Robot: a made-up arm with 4 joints.
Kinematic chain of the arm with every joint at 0, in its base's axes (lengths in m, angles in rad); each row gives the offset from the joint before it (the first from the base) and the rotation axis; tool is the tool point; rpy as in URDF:
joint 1: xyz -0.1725 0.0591 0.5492 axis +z
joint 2: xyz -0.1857 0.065 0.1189 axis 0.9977 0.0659 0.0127
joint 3: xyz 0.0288 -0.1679 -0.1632 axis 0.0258 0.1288 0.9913
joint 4: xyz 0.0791 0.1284 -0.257 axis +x
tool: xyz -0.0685 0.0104 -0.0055 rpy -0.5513 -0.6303 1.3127
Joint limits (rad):
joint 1: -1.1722..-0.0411
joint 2: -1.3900..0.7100
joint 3: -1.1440..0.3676
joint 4: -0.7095..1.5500
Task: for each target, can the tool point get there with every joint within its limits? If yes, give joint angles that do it. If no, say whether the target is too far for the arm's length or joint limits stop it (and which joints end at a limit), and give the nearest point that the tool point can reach.
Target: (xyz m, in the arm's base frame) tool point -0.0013 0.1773 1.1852
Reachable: no: joint limits stop it (at a limit: joint 1, joint 2, joint 3, joint 4) | nearest point -0.1813 -0.2870 0.7519 | short by 0.660 m
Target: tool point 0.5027 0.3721 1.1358
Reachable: no: too far | nearest point 0.0548 0.3293 0.3319 | short by 0.921 m
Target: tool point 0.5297 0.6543 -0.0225
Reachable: no: too far | nearest point 0.0422 0.3686 0.3187 | short by 0.660 m
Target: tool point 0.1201 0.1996 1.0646
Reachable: no: joint limits stop it (at a limit: joint 1, joint 2, joint 3, joint 4) | nearest point -0.1813 -0.2870 0.7519 | short by 0.652 m
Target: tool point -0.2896 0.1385 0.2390
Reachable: yes | joints -0.2088 0.0498 -0.0985 -0.2058
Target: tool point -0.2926 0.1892 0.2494
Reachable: yes | joints -0.9783 -0.1442 0.1915 -0.2962
